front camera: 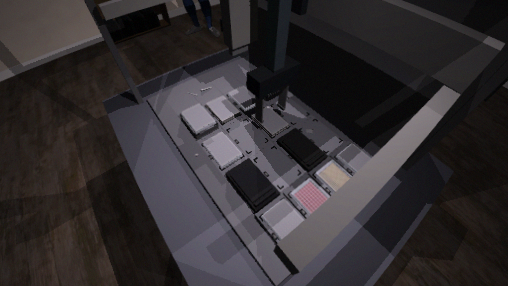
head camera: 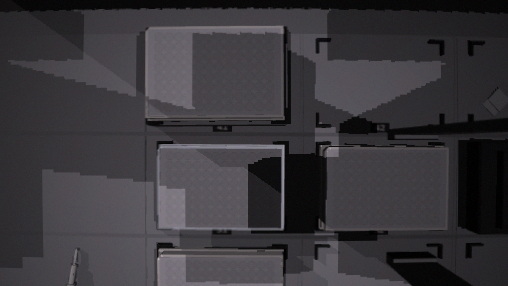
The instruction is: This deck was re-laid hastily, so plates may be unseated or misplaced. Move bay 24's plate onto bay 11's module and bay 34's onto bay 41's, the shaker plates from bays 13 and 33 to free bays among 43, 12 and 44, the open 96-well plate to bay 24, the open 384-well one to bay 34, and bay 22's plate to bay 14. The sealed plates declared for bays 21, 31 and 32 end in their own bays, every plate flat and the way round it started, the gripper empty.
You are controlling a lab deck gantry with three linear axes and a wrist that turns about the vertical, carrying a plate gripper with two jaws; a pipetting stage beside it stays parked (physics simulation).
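Seen in the pictures: gripper, fingertip midpoint: (front camera: 270, 113) (head camera: 408, 196); robot's base, origin of the base link: (front camera: 182, 117).
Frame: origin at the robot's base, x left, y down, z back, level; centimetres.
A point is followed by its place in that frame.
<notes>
My gripper (front camera: 271, 114) @[z -22.8, x 25.7, y -4.5 cm] (head camera: 413, 197) @[z -22.8, x 25.7, y -4.5 cm] is open, its jaws apart on either side of bay 32's sealed plate (front camera: 274, 123) @[z -25.4, x 25.8, y -1.4 cm] (head camera: 385, 190) @[z -22.6, x 25.5, y -1.4 cm], which looks flat. Bay 31's plate (front camera: 243, 98) @[z -7.2, x 24.8, y -1.4 cm] (head camera: 220, 200) @[z -6.4, x 24.5, y -1.4 cm] lies flat; bay 21's plate (front camera: 221, 108) @[z -6.6, x 14.4, y -1.4 cm] (head camera: 220, 270) @[z -6.5, x 17.6, y -1.4 cm] shows partly in the head view. A plate (head camera: 220, 75) @[z -6.7, x 36.2, y -3.3 cm] stands higher at bay 41. Plates sit on bay 11's module (front camera: 198, 117) @[z -7.1, x 4.3, y -3.3 cm], in bay 12 (front camera: 222, 149) @[z -23.5, x 4.1, y -1.4 cm], in bay 14 (front camera: 282, 217) @[z -53.3, x 4.3, y -2.9 cm] and in bay 44 (front camera: 353, 157) @[z -53.5, x 35.9, y -2.9 cm]. A pink open plate (front camera: 310, 196) @[z -53.8, x 14.7, y -2.9 cm] is in bay 24, a yellow one (front camera: 334, 175) @[z -53.8, x 25.6, y -2.9 cm] in bay 34.
Black shakers stand at bay 13 (front camera: 251, 184) @[z -40.1, x 3.8, y -2.4 cm] and bay 33 (front camera: 301, 147) @[z -39.7, x 25.3, y -2.4 cm] (head camera: 477, 187) @[z -31.8, x 25.9, y -1.7 cm]. A thin pen-like object (front camera: 205, 89) @[z 9.2, x 15.8, y -0.3 cm] (head camera: 74, 267) @[z 9.0, x 17.0, y -0.4 cm] lies beyond the plates. A small square chip (head camera: 496, 101) @[z -35.4, x 34.7, y -0.1 cm] lies in bay 43. A pale beam (front camera: 365, 185) @[z -62.2, x 2.6, y -40.0 cm] crosses the front right.
</notes>
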